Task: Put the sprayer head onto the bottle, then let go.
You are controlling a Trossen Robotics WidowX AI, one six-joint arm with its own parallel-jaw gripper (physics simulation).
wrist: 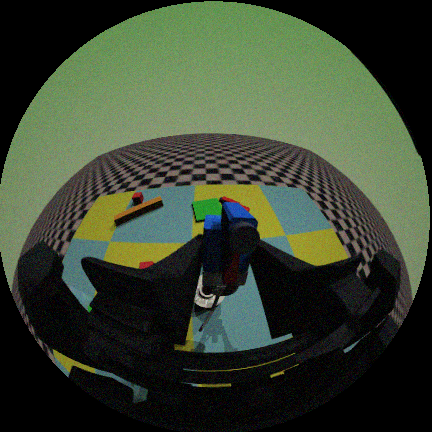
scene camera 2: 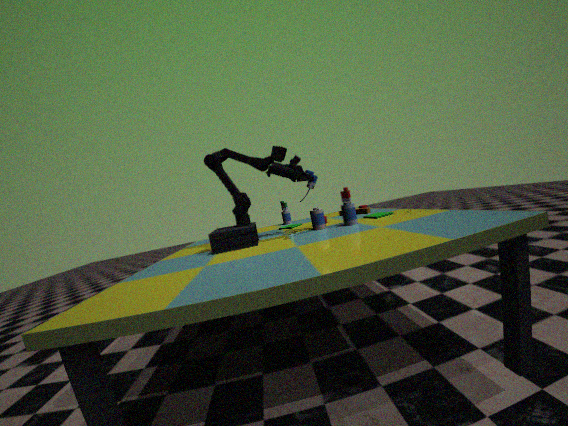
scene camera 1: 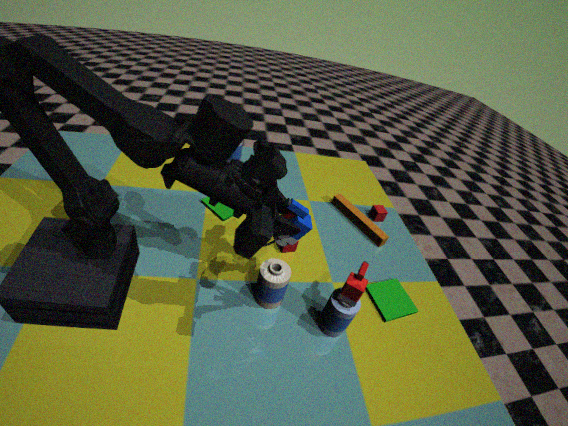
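Seen in the pictures: gripper, fingertip midpoint: [wrist: 225,240] [scene camera 2: 313,179] [scene camera 1: 298,223]; arm's base, origin of the base link: [scene camera 2: 243,225] [scene camera 1: 97,246].
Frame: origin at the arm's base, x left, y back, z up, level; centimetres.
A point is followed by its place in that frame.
Observation:
My gripper [scene camera 1: 286,223] {x -9.5, y -36.5, z 15.2 cm} [scene camera 2: 306,176] {x -9.5, y -36.5, z 15.2 cm} [wrist: 225,240] {x -9.5, y -36.5, z 15.2 cm} is shut on the blue sprayer head [scene camera 1: 302,225] {x -11.2, y -36.4, z 16.5 cm} [scene camera 2: 312,176] {x -11.1, y -35.8, z 16.3 cm} [wrist: 239,213] {x -9.3, y -34.9, z 19.7 cm}. The head is in the air, tilted a little, with its thin dark tube [scene camera 2: 305,194] {x -8.2, y -32.1, z 8.7 cm} [wrist: 210,315] {x -7.4, y -31.0, z 7.7 cm} hanging down and bent toward the arm's side. The open bottle [scene camera 1: 271,291] {x -10.6, y -34.6, z -2.4 cm} [scene camera 2: 318,220] {x -10.6, y -34.7, z -4.5 cm} [wrist: 209,302] {x -7.6, y -33.2, z 0.5 cm}, white-topped with a blue band and a round neck hole, stands upright on the table. The head is above it and apart from it, farther from the arm's base. In the wrist view the head and fingers hide part of the bottle's top.
A similar bottle [scene camera 1: 338,317] {x -18.3, y -46.4, z -1.5 cm} [scene camera 2: 349,215] {x -18.7, y -46.8, z -4.5 cm} with a red sprayer head [scene camera 1: 355,286] {x -16.9, y -47.5, z 6.7 cm} [scene camera 2: 346,194] {x -17.6, y -47.8, z 5.0 cm} stands nearby. A green plate [scene camera 1: 392,300] {x -12.4, y -65.8, z -8.0 cm} [scene camera 2: 378,215] {x -16.0, y -63.4, z -8.0 cm} [wrist: 206,209] {x -11.2, y -65.0, z -8.0 cm}, an orange bar [scene camera 1: 360,220] {x 14.8, y -67.8, z -6.2 cm} [wrist: 139,211] {x 15.5, y -67.5, z -7.3 cm} and red cubes lie around. A green-topped bottle [scene camera 2: 286,216] {x 46.6, y -31.1, z -3.3 cm} stands farther back.

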